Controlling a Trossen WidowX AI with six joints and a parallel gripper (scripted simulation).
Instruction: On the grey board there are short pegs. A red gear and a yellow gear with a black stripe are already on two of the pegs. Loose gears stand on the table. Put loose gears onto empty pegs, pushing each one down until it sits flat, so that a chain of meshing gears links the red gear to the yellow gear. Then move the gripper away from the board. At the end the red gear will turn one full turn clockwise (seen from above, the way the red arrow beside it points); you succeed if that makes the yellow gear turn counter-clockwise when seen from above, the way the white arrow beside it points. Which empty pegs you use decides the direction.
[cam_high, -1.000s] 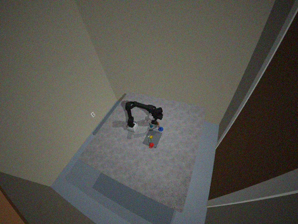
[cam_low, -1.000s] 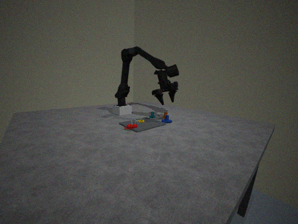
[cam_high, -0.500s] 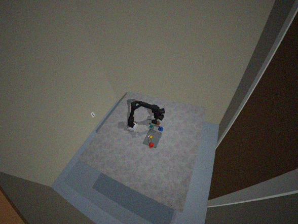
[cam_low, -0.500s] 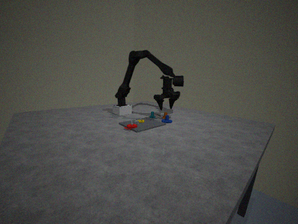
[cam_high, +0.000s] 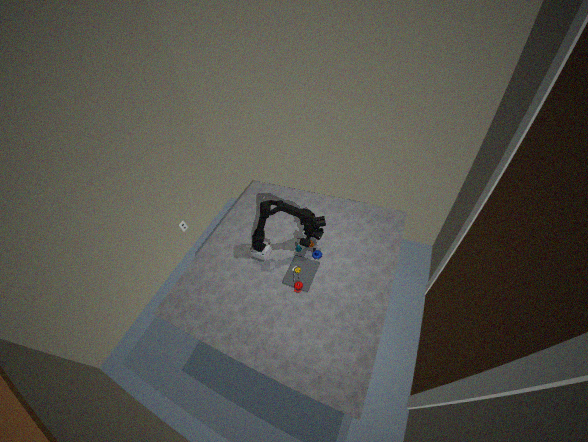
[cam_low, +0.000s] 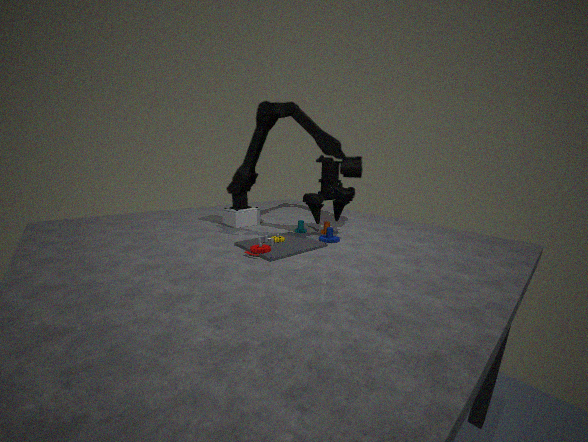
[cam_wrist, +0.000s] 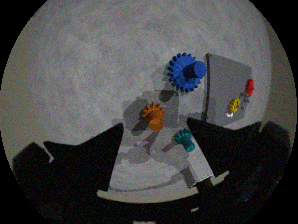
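The orange gear lies 20 mm below my gripper tip. Round my gripper tip: small teal gear 70 mm to the right, 60 mm behind, 20 mm below; yellow gear 210 mm to the right, 20 mm below, 10 mm ahead; blue gear 70 mm ahead, 60 mm to the right, 20 mm below.
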